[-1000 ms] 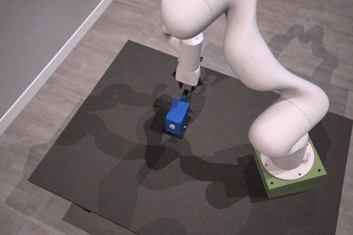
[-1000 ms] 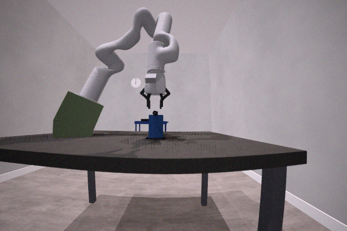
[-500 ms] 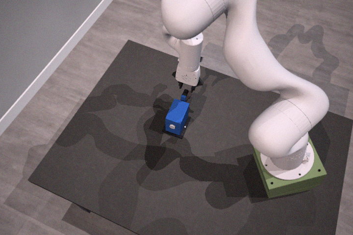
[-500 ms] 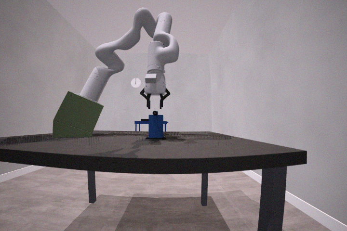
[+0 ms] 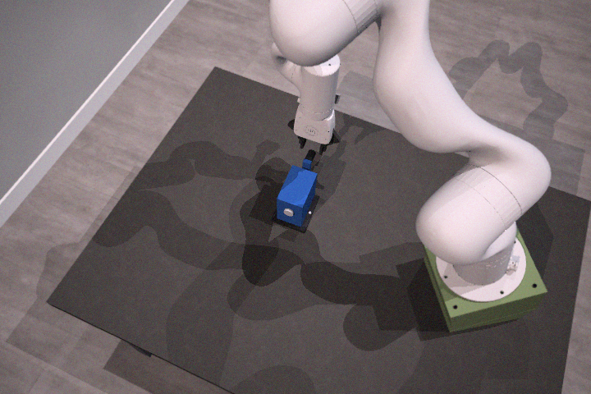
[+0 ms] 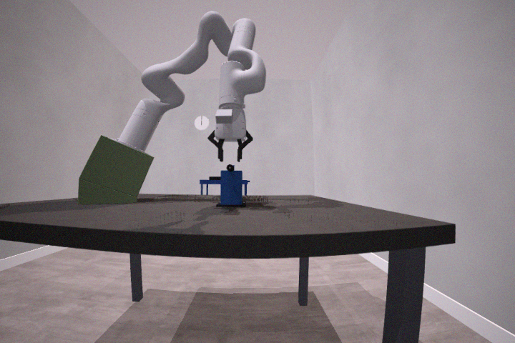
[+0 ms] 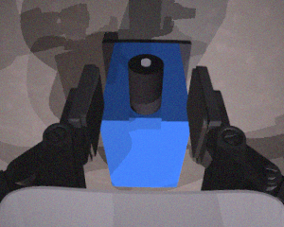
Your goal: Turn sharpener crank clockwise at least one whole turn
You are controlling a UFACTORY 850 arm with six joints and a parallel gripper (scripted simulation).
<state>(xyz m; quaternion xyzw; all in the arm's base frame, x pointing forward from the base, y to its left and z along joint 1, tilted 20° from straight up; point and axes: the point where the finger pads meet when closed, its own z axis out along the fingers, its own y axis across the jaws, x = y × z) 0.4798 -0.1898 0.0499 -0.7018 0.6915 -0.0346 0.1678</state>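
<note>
My hand is 20 mm to the right of the black knob and 40 mm above it. From my hand the other things lie so: crank: 20 mm to the left, 50 mm below.
</note>
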